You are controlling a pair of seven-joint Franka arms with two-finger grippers.
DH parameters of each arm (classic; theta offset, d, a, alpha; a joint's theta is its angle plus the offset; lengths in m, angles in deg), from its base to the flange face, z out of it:
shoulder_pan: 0 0.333 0 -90
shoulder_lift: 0 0 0 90
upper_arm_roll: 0 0.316 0.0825 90
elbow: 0 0 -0.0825 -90
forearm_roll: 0 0.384 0 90
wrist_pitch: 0 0 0.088 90
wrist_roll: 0 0.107 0 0
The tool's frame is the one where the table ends.
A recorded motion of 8 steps. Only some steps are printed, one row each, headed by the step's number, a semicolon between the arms.
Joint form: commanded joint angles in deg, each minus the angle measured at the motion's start. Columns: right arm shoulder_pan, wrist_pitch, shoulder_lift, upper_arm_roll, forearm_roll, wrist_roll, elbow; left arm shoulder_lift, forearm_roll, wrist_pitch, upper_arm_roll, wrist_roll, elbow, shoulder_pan.
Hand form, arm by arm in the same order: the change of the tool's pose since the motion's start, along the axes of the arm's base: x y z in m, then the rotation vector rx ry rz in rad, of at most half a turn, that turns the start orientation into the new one. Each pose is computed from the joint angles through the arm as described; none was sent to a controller.
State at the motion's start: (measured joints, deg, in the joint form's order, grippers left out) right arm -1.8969 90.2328 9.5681 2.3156 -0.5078 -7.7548 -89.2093; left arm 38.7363 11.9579 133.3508 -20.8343 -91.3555 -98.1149 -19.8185
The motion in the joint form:
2: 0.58 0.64 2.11 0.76 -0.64 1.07 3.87; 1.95 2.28 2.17 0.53 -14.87 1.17 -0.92
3: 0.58 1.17 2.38 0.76 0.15 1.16 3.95; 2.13 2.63 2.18 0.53 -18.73 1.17 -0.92
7: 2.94 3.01 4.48 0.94 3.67 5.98 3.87; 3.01 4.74 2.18 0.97 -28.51 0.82 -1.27
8: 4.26 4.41 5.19 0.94 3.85 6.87 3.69; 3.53 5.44 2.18 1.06 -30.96 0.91 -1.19
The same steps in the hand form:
2: 0.0147 0.0120 0.0101 -0.0085 -0.0423 0.0056; 0.0024 -0.0073 -0.0115 0.0078 -0.0213 0.2294
3: 0.0169 0.0134 0.0085 0.0053 -0.0479 0.0021; 0.0021 -0.0071 -0.0135 0.0142 -0.0189 0.2924
7: 0.0261 0.0471 -0.0121 0.0582 -0.0362 -0.0486; -0.0014 -0.0049 -0.0269 0.0504 -0.0203 0.4348
8: 0.0296 0.0619 -0.0194 0.0611 -0.0435 -0.0431; -0.0009 -0.0030 -0.0323 0.0606 -0.0207 0.4716

